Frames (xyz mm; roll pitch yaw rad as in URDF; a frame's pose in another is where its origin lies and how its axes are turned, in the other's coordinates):
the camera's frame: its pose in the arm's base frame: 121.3 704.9 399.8 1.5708 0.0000 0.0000
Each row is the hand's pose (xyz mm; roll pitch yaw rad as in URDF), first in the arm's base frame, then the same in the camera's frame.
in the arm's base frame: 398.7 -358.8 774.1 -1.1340 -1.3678 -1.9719
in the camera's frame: 277.4 374.3 1063.7 1.5990 -0.1867 1.6510
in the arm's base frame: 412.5 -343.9 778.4 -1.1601 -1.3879 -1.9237
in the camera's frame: 291.2 378.6 1048.8 1.6231 -0.1715 1.6346
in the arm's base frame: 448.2 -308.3 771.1 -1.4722 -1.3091 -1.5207
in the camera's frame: 326.9 371.3 1013.2 1.7213 -0.2614 1.5574
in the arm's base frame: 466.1 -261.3 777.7 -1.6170 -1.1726 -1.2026
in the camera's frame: 344.8 377.9 966.2 1.9210 -0.3702 1.4205
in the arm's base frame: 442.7 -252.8 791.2 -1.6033 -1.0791 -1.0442
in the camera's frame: 321.4 391.4 957.7 2.1213 -0.4204 1.3079
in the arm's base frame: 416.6 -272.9 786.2 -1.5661 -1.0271 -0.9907
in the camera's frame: 295.3 386.4 977.8 2.2290 -0.4475 1.2509
